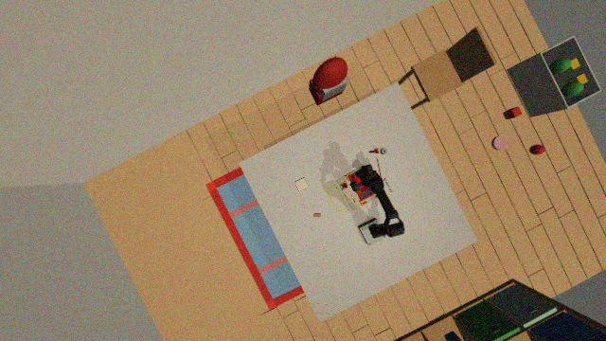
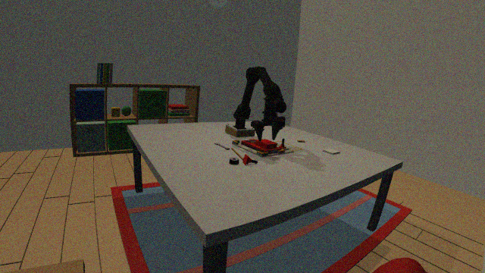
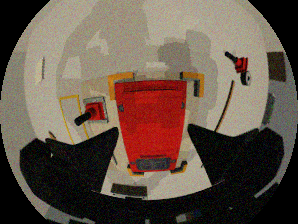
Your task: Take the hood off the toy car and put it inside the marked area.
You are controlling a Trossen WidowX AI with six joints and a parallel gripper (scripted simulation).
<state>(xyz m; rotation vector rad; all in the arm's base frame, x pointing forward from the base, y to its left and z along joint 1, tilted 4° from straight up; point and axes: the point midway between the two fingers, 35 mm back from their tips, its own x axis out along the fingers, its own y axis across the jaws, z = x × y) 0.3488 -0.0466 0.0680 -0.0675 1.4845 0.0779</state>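
Now: the red hood 1 cm below my gripper tip. Also, from my gripper tip: grey tool: 13 cm behind, 19 cm to the right, 5 cm below; then thin stick: 1 cm ahead, 17 cm to the right, 5 cm below; then black wheel: 12 cm ahead, 25 cm to the right, 5 cm below.
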